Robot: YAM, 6 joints.
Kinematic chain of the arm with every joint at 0, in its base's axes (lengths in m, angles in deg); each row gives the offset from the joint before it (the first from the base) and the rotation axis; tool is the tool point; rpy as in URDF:
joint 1: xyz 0 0 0.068 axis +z
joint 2: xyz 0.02 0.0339 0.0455 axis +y
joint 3: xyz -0.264 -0.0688 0 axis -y
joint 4: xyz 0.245 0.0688 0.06 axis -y
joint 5: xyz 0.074 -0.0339 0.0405 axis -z
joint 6: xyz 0.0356 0 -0.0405 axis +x
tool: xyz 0 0 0 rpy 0 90 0
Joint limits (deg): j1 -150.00..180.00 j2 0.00..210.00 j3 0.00..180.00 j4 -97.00..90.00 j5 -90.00..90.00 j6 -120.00..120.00
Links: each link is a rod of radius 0.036 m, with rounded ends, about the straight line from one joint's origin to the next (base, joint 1, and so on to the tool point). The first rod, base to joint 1, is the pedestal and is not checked.
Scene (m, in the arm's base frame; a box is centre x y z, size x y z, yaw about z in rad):
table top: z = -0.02
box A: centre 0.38 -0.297 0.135 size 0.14 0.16 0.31 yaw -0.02
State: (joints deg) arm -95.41 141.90 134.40 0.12 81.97 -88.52
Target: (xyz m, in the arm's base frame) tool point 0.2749 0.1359 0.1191
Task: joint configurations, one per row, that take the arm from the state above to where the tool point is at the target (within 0.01 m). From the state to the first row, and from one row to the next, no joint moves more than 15 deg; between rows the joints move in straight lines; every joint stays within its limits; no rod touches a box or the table.
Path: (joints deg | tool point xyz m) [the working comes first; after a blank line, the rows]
Joints at the target: 32.95 109.77 54.80 -30.89 85.39 -88.52
Straight joint move there: touches box A.

1: -83.80 138.46 137.33 -12.78 78.81 -80.32 | 0.0238 -0.5429 0.3243
2: -72.18 135.02 140.26 -25.69 75.66 -72.12 | 0.1272 -0.5083 0.3533
3: -60.57 131.58 143.20 -38.59 72.50 -63.92 | 0.2154 -0.4509 0.3807
4: -48.95 128.14 146.13 -51.50 69.35 -55.72 | 0.2833 -0.3761 0.4061
5: -37.34 124.70 149.06 -64.40 66.19 -47.52 | 0.3272 -0.2906 0.4294
6: -25.73 121.26 151.99 -77.31 63.04 -39.32 | 0.3456 -0.2018 0.4505
7: -17.34 119.62 138.11 -70.68 66.23 -46.35 | 0.3893 -0.1557 0.4078
8: -8.96 117.98 124.22 -64.05 69.43 -53.38 | 0.4166 -0.0994 0.3597
9: -0.58 116.34 110.34 -57.41 72.62 -60.41 | 0.4246 -0.0383 0.3085
10: 7.80 114.69 96.45 -50.78 75.81 -67.44 | 0.4122 0.0216 0.2564
11: 16.19 113.05 82.57 -44.15 79.01 -74.46 | 0.3808 0.0742 0.2060
12: 24.57 111.41 68.68 -37.52 82.20 -81.49 | 0.3333 0.1136 0.1594
13: 32.95 109.77 54.80 -30.89 85.39 -88.52 | 0.2749 0.1359 0.1191

